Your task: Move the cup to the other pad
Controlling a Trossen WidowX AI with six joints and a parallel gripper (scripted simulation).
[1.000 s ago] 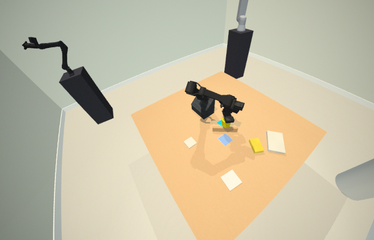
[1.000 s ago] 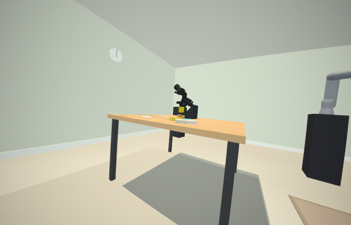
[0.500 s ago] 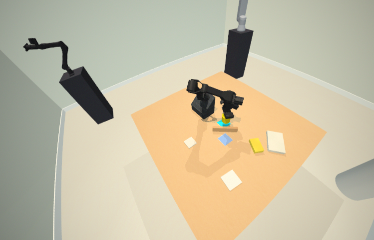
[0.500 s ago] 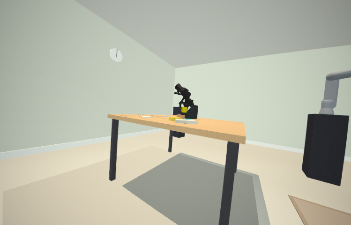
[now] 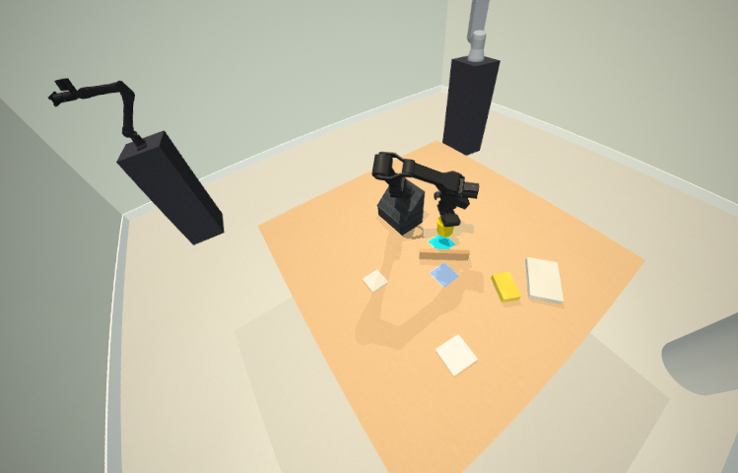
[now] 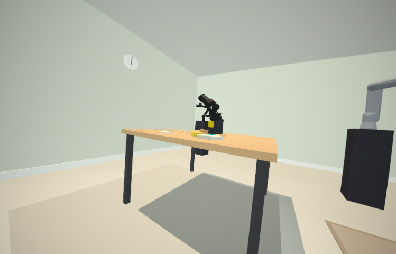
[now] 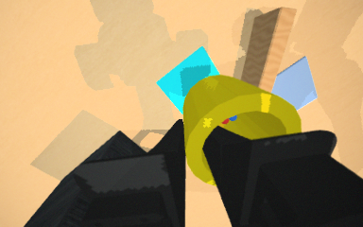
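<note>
The cyan pad is 2 cm ahead of my gripper tip, 1 cm to the right of it and 12 cm below it. Round my gripper tip: white slab: 38 cm ahead, 22 cm to the left, 10 cm below; wooden bar: 9 cm ahead, 5 cm to the right, 10 cm below; yellow block: 33 cm ahead, 6 cm to the left, 10 cm below.
</note>
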